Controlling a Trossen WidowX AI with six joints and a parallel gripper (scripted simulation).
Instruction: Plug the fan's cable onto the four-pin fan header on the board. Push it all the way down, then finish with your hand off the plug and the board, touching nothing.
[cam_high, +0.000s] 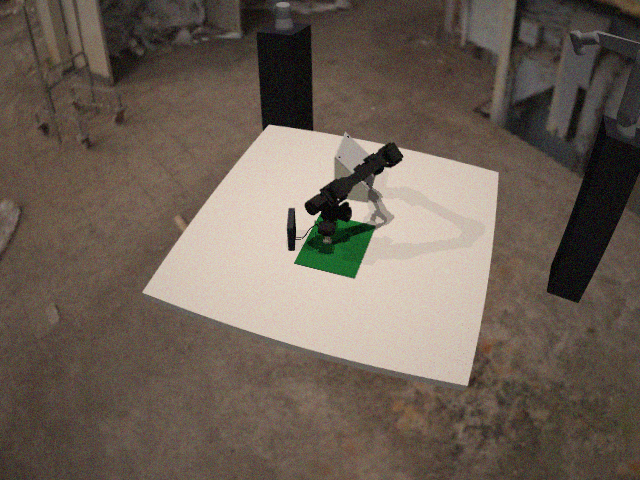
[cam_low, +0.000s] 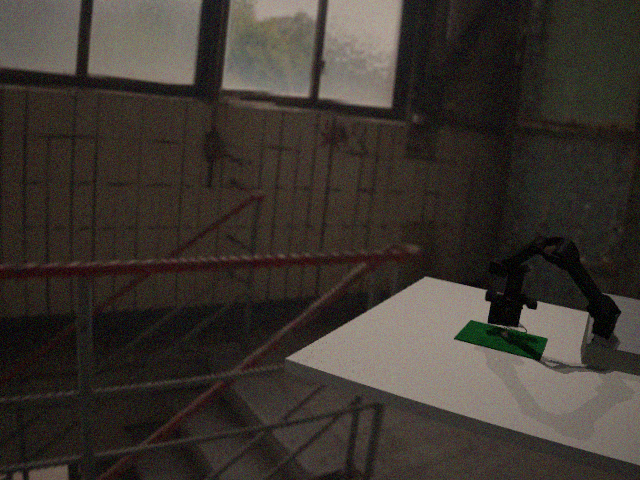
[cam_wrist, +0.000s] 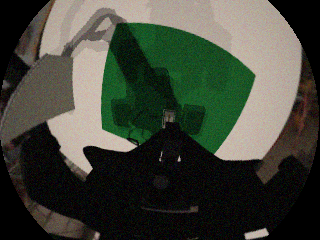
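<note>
My gripper tip is now 10 mm to the left of the pale four-pin header and 60 mm above it. Also, from my gripper tip: green board 10 mm behind, 30 mm to the left, 70 mm below; dark plug 10 mm to the right, 10 mm above; black fan 40 mm ahead, 130 mm to the right.
</note>
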